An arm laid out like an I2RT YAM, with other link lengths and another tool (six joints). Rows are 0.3 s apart.
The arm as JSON. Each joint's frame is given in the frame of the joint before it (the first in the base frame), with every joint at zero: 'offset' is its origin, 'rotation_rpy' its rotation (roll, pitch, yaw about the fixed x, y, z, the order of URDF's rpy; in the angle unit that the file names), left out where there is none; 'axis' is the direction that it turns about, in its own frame. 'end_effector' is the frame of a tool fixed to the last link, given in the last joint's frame.
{
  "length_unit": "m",
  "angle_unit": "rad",
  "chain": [
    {
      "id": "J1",
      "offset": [
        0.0,
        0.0,
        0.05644
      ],
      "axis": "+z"
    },
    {
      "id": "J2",
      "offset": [
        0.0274,
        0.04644,
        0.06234
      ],
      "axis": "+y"
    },
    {
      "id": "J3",
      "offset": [
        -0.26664,
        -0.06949,
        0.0
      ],
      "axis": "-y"
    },
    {
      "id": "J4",
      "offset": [
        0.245,
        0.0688,
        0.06
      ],
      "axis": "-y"
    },
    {
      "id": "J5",
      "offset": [
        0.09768,
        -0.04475,
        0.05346
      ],
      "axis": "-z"
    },
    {
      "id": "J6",
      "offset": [
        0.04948,
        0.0,
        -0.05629
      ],
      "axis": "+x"
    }
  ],
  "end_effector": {
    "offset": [
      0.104,
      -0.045,
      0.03
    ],
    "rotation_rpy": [
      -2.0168,
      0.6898,
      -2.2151
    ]
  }
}
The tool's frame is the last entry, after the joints.
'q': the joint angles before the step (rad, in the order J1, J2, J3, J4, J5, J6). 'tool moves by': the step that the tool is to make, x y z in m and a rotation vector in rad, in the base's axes. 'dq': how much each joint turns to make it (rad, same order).
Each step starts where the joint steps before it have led.
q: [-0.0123, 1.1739, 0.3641, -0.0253, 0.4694, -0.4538]
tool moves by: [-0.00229, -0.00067, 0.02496, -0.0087, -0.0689, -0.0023]
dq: [0.0001, -0.1000, 0.0039, -0.0330, 0.0073, -0.0042]
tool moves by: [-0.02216, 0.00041, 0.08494, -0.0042, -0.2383, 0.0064]
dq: [-0.0039, -0.3482, 0.0391, -0.1454, -0.0077, -0.0076]
